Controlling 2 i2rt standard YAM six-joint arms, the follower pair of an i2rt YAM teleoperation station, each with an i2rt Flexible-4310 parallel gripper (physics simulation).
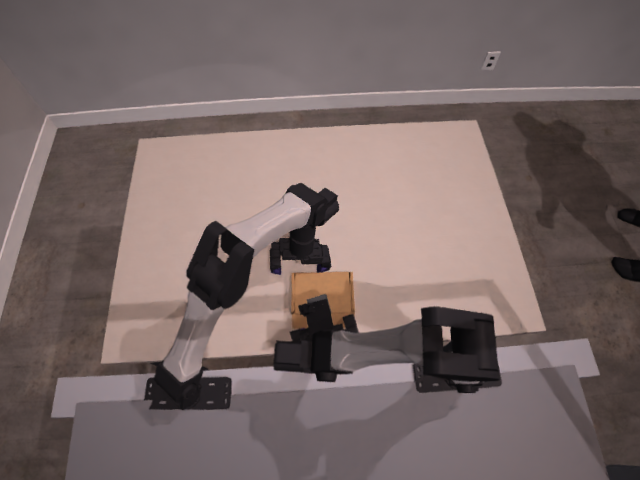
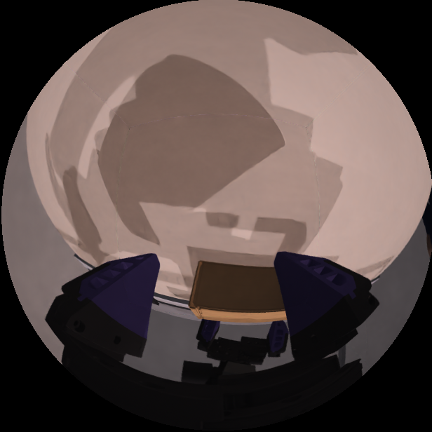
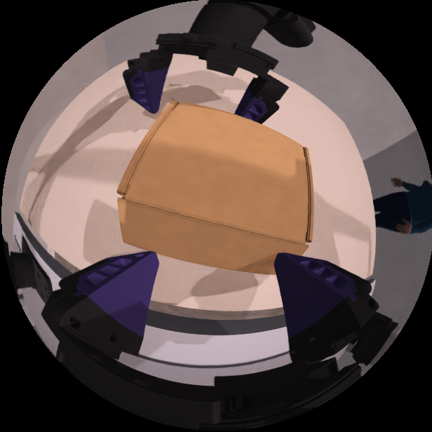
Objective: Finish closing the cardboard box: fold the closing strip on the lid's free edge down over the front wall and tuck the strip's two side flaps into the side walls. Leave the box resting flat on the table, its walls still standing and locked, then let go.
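Observation:
The orange-brown cardboard box (image 1: 330, 284) (image 2: 240, 285) (image 3: 215, 165) rests on the table with its lid down over the top. The front panel (image 1: 299, 321) (image 3: 210, 237) slopes down from the lid's front crease; whether it is the strip lying flush on the wall is unclear. The side flaps do not show. My right gripper (image 1: 323, 330) (image 2: 247, 312) (image 3: 216, 260) is open and empty, in front of and above the box's front edge. My left gripper (image 1: 300, 269) (image 2: 216, 260) (image 3: 191, 118) is open and empty, behind the box's back edge.
The pale table top (image 1: 413, 206) surrounds the box, with its front edge close to the box. Behind that edge lies the pale mounting strip (image 1: 547, 357) with both arm bases. The right forearm (image 1: 377, 350) reaches across low in front of the box. A person's feet show at the far right.

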